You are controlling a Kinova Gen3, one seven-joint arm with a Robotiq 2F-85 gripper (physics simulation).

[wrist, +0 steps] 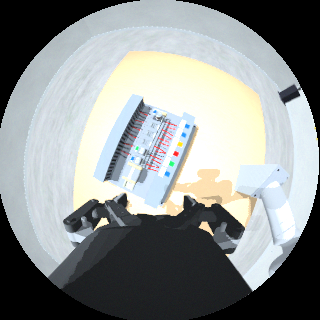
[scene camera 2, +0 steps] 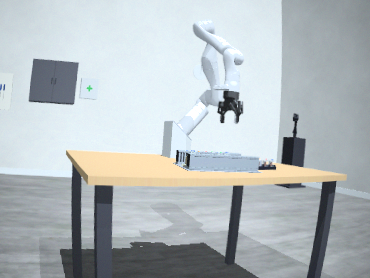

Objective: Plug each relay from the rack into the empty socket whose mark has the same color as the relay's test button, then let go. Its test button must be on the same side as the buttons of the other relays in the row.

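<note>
My gripper is open and empty, high above the table. The relay rack is a small dark block at the right end of the grey panel in the scene view, with relays standing in it; their button colors are too small to tell. The rack does not show in the wrist view. The socket row runs inside the panel, with relays seated at both ends of the row's upper and lower parts. Colored marks line a white strip: blue, blue, yellow, red, green and blue.
The grey panel has raised long walls and red wires across its middle. It lies on the wooden table. The arm's white base block stands at the table's far edge. A dark pedestal stands behind.
</note>
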